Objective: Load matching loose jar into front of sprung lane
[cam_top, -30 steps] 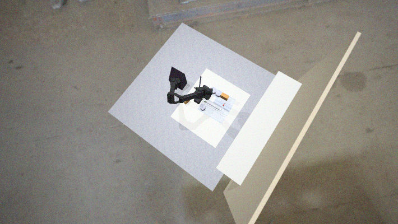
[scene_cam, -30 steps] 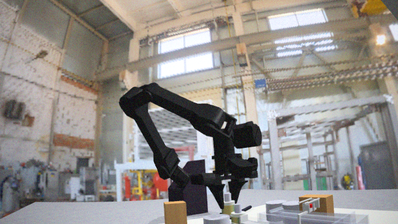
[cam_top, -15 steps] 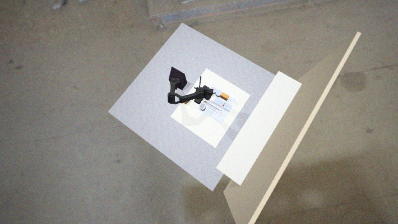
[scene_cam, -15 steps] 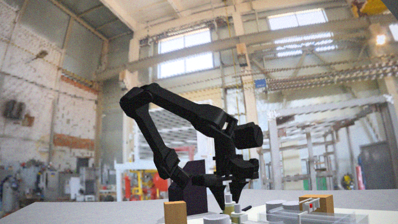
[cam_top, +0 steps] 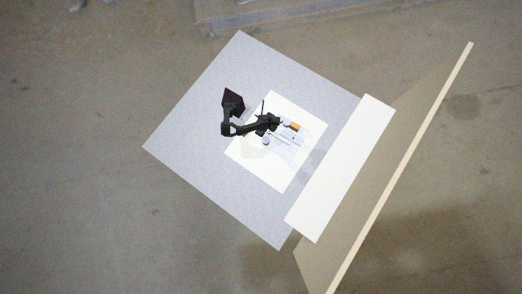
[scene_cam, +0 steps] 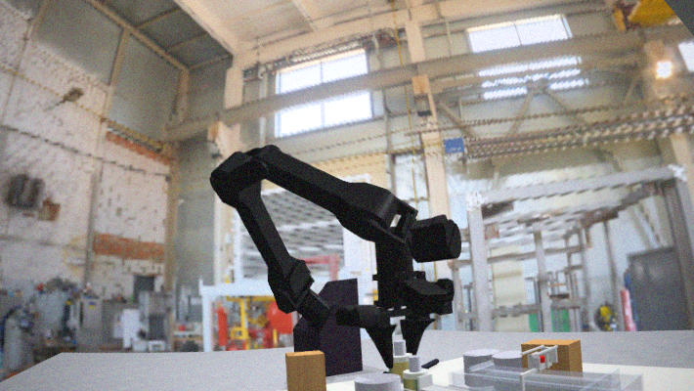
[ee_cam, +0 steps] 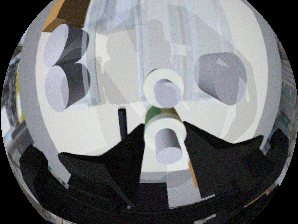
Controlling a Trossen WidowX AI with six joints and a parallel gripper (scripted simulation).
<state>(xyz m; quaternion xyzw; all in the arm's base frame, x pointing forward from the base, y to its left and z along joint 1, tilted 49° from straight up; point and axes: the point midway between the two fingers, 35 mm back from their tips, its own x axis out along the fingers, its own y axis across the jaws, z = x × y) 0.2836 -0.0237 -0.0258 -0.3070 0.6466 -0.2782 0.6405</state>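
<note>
Right now my gripper tip is 18 cm short of the clear pusher lane unit, 3 cm to the right of it and 3 cm above it. From my gripper tip the other things lie so: red mark: 22 cm ahead, 4 cm to the left, 2 cm above; brown box: 18 cm ahead, 13 cm to the left, 1 cm below.
</note>
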